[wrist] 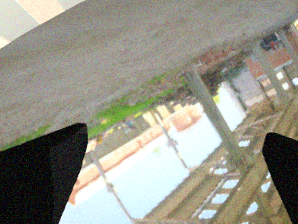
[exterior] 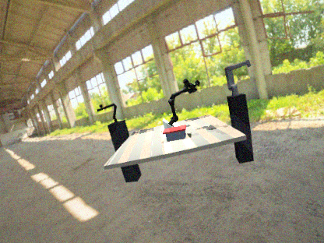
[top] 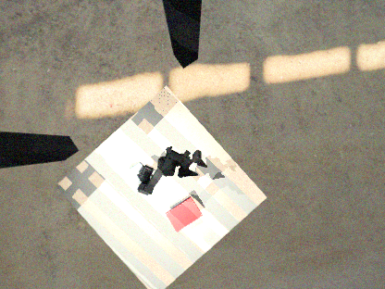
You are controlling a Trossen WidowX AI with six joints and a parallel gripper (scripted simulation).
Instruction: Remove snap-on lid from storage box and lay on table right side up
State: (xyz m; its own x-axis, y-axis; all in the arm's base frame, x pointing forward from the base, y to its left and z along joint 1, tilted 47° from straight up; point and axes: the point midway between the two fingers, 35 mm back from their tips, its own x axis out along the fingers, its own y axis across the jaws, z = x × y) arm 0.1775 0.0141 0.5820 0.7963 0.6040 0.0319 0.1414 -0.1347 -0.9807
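The red lid lies 37 cm below my gripper tip, 33 cm to the right of it and 28 cm ahead of it. Round my gripper tip: storage box 42 cm below, 33 cm to the right, 28 cm ahead.
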